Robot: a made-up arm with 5 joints. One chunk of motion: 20 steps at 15 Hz.
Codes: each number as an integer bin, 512 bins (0 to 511) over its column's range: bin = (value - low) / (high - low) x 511, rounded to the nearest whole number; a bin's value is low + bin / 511 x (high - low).
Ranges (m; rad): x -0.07..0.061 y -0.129..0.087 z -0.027..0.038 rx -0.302..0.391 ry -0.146..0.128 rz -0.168..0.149
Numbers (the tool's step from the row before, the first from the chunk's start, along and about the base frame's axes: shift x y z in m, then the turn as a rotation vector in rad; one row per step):
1: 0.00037 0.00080 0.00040 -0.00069 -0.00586 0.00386
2: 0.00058 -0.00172 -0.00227 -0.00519 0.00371 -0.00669
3: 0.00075 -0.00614 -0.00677 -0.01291 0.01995 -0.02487
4: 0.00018 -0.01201 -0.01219 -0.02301 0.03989 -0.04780
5: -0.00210 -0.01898 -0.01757 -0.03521 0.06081 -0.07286
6: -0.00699 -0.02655 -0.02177 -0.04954 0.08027 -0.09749
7: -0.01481 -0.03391 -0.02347 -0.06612 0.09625 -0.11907
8: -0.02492 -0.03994 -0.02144 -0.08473 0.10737 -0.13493
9: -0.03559 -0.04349 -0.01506 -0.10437 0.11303 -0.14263
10: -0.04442 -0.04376 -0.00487 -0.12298 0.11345 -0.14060
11: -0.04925 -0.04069 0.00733 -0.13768 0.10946 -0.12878
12: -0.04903 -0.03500 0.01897 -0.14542 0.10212 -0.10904
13: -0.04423 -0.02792 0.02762 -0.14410 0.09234 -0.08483
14: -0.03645 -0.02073 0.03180 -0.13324 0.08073 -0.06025
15: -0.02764 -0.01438 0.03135 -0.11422 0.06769 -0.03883
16: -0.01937 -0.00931 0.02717 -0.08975 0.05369 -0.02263
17: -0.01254 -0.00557 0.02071 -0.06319 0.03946 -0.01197
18: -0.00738 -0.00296 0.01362 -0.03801 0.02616 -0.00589
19: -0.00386 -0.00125 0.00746 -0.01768 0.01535 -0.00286
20: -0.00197 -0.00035 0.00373 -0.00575 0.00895 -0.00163
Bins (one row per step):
1: 274 307 215 222 261 277
2: 275 301 194 219 279 260
3: 276 291 159 213 309 231
4: 274 277 116 206 347 194
5: 265 260 74 197 386 153
6: 246 242 41 186 422 114
7: 215 225 28 174 452 79
8: 176 211 44 160 473 53
9: 134 202 94 146 483 41
10: 100 202 174 132 484 44
11: 81 209 270 121 476 63
12: 82 222 361 115 463 95
13: 101 239 429 116 444 134
14: 131 256 462 124 423 174
15: 165 271 459 138 399 208
16: 197 283 426 157 372 234
17: 224 292 375 176 346 252
18: 244 298 319 195 321 261
19: 258 302 271 210 301 266
20: 265 304 242 218 289 268

